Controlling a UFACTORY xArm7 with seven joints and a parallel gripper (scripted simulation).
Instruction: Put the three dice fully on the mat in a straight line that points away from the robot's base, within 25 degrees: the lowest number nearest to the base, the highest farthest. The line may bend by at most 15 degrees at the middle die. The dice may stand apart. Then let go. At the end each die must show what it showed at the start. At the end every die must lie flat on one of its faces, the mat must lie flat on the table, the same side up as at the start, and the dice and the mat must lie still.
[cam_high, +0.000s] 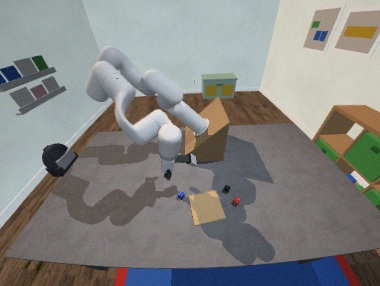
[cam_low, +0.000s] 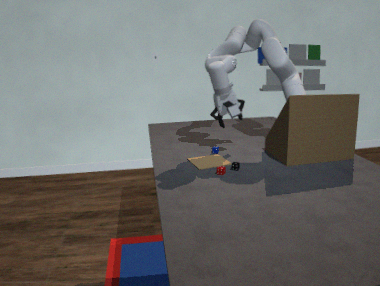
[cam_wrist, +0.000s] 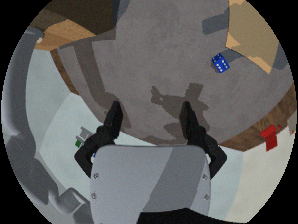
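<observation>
Right now the blue die is 9 cm ahead of my hand, 5 cm to the left of it and 11 cm below it. Round my hand: tan mat 16 cm ahead, 17 cm to the left, 12 cm below; red die 15 cm ahead, 31 cm to the left, 11 cm below; black die 8 cm ahead, 28 cm to the left, 11 cm below.
</observation>
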